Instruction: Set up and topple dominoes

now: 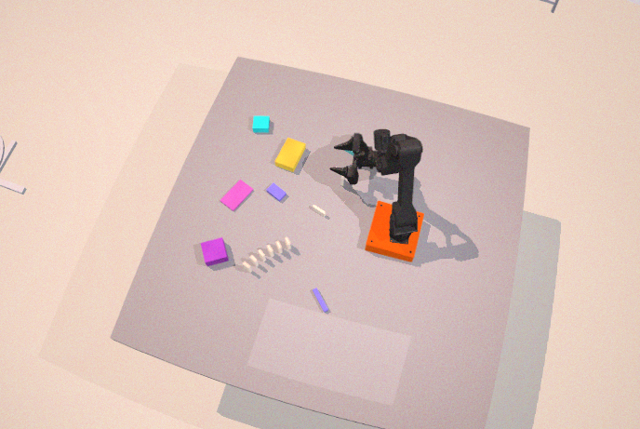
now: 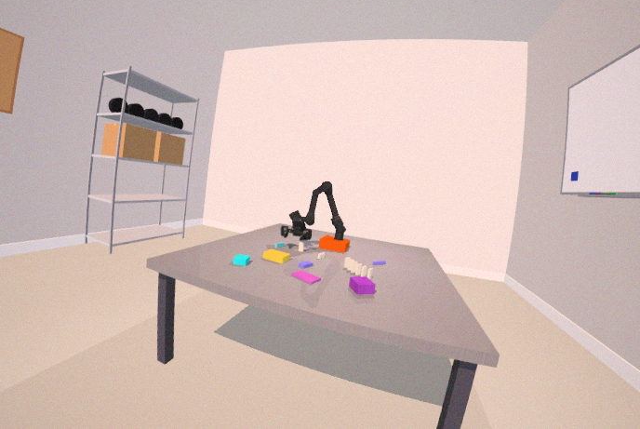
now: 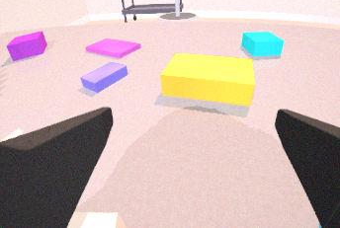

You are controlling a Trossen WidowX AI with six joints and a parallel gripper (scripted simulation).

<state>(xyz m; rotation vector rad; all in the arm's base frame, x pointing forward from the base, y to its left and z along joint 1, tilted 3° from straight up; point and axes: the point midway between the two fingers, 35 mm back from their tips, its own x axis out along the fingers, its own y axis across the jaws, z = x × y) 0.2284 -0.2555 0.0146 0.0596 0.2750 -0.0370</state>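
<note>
My gripper tip is now 8 cm to the left of the cyan bar, 7 cm above it and 6 cm past it. Round my gripper tip: yellow block 16 cm ahead, 6 cm below, 3 cm to the right; then magenta slab 33 cm ahead, 15 cm to the left, 7 cm below; then cyan block 29 cm ahead, 16 cm to the right, 6 cm below.
</note>
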